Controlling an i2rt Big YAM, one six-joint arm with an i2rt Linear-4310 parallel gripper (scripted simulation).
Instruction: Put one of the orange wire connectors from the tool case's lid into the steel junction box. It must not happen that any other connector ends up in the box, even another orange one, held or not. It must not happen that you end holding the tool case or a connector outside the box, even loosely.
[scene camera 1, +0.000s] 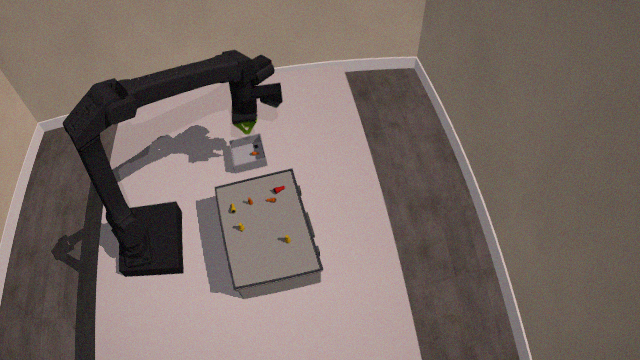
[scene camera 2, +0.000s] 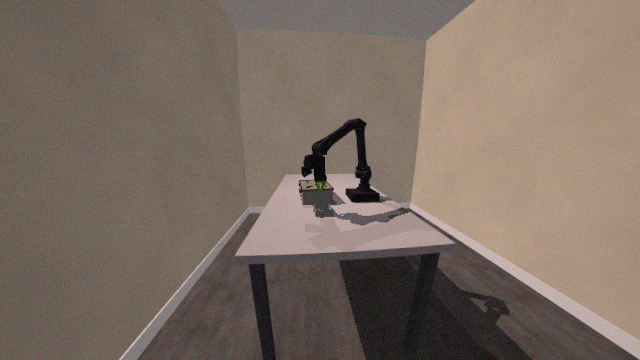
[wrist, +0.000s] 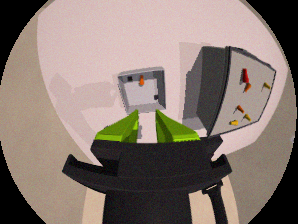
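A tool case (scene camera 1: 259, 255) is in sight, and I see the tool case (wrist: 222, 88) from the wrist as well. My own gripper (wrist: 146, 113) is there too.
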